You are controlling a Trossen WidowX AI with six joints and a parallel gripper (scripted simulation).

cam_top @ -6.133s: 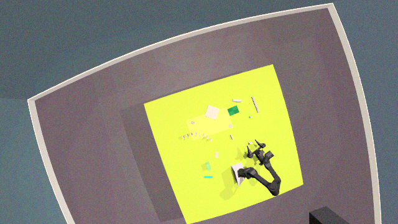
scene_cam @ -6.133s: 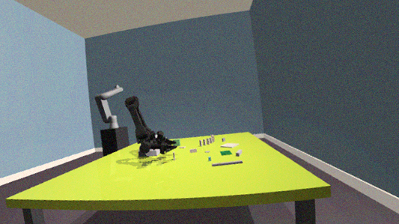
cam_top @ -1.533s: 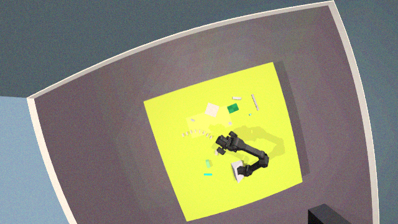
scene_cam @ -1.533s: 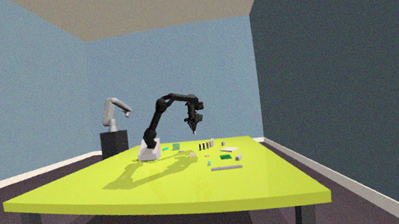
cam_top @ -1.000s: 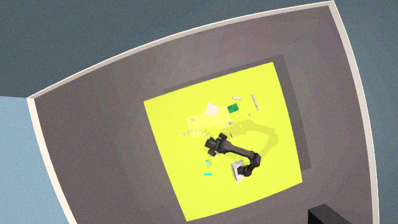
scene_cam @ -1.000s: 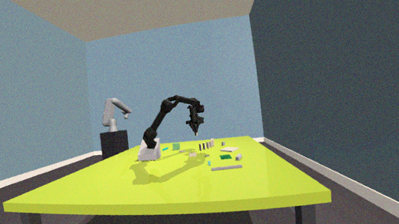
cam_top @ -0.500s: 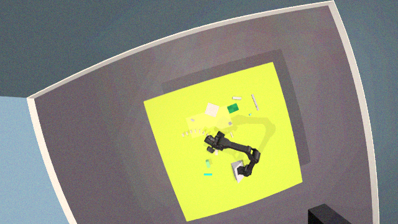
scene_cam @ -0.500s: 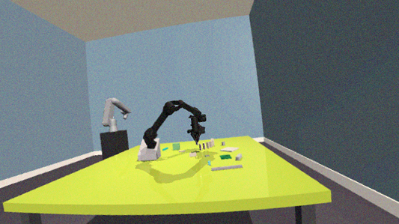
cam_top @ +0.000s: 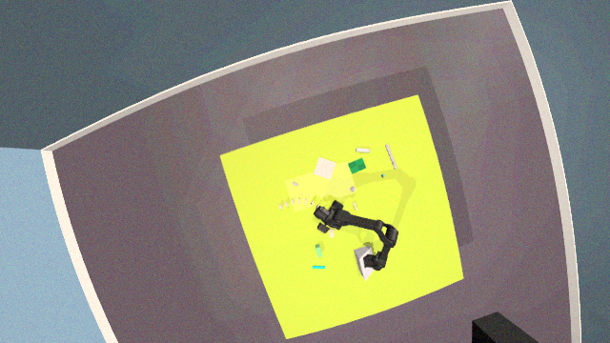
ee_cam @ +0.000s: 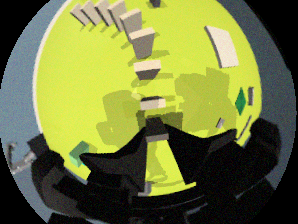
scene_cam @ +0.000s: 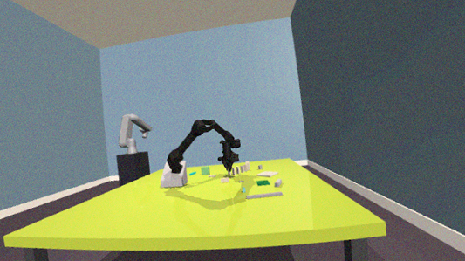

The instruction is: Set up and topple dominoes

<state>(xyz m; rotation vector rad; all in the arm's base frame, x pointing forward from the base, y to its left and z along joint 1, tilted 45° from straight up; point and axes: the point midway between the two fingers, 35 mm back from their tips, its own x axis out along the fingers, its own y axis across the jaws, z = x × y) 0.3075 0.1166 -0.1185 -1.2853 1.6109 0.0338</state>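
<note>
Now: the green block 21 cm behind my gripper tip and 10 cm to the left of it. The rest, counted from my gripper tip: green tile (25 cm ahead, 22 cm to the right, 3 cm below); then white square tile (26 cm ahead, 3 cm to the right, 3 cm below); then cyan bar (33 cm behind, 11 cm to the left, 2 cm below).
</note>
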